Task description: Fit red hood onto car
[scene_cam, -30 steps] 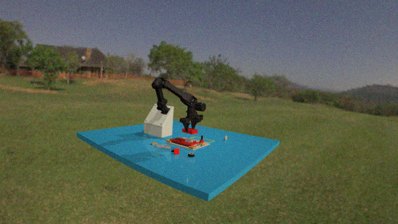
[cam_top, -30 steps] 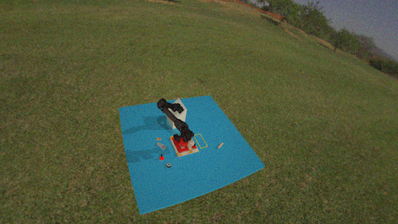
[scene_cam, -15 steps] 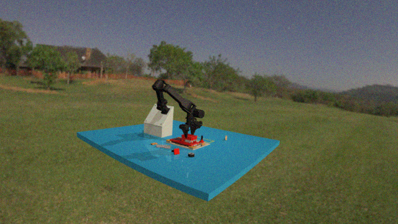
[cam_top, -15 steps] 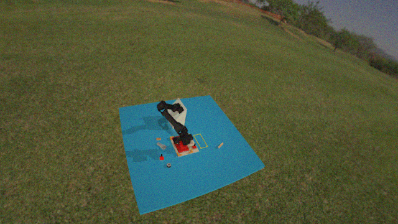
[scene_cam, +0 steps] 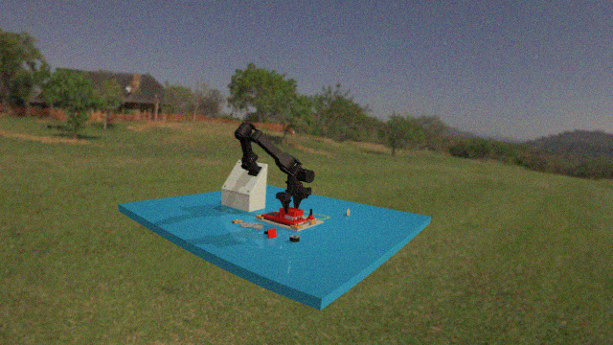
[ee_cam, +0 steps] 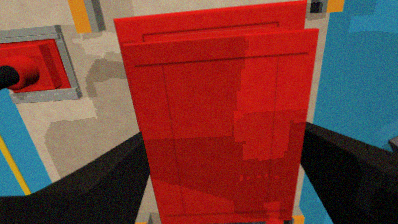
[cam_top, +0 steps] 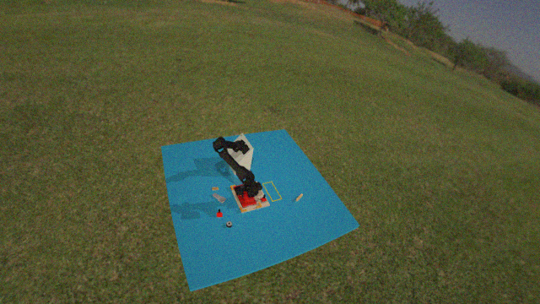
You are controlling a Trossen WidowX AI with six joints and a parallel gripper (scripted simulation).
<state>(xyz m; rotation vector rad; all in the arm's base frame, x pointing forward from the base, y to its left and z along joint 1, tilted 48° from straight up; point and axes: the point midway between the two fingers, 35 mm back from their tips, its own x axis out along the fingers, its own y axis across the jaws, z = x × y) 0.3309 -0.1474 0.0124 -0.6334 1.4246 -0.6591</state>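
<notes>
Now: the beige jig 5 cm below my gripper tip, 3 cm to the left of it and 2 cm behind it. The rest, counted from my gripper tip: grey piece 18 cm to the right, 8 cm behind, 5 cm below; red hood 1 cm above; dark wheel 20 cm to the right, 15 cm ahead, 5 cm below.
</notes>
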